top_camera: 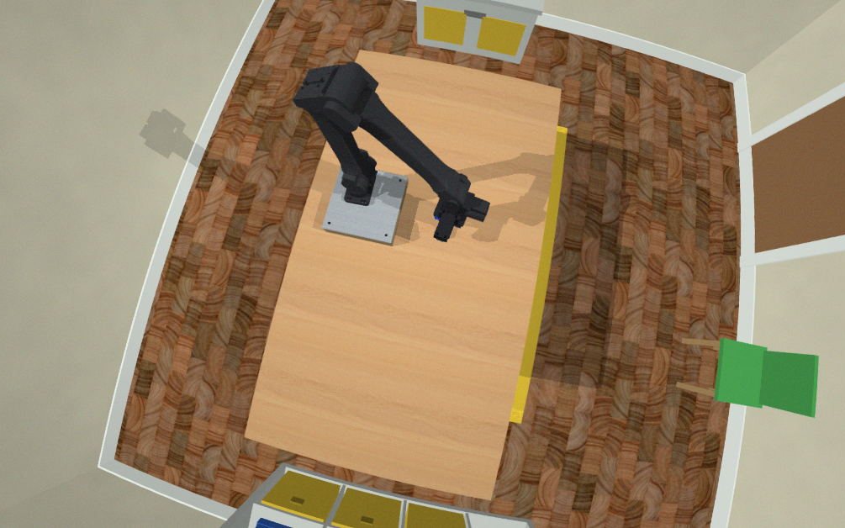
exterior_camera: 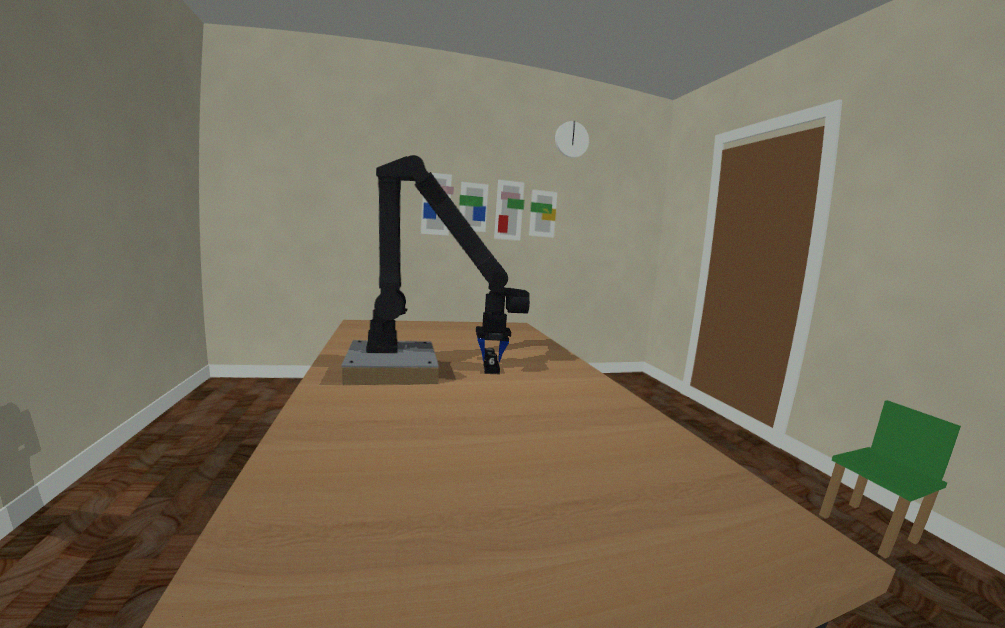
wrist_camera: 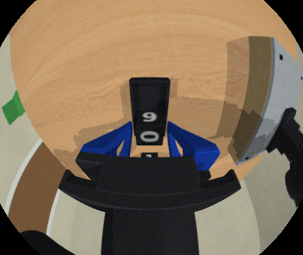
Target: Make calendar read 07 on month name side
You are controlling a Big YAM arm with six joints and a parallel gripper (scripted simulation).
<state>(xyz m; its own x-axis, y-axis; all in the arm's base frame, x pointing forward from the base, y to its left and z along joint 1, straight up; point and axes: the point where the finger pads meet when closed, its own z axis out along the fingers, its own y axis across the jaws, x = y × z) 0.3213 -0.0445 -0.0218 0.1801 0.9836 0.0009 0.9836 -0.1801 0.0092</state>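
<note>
Right now my hand is right at the black cube. Also, from my hand: black tray 2 cm to the right, 2 cm below.
</note>
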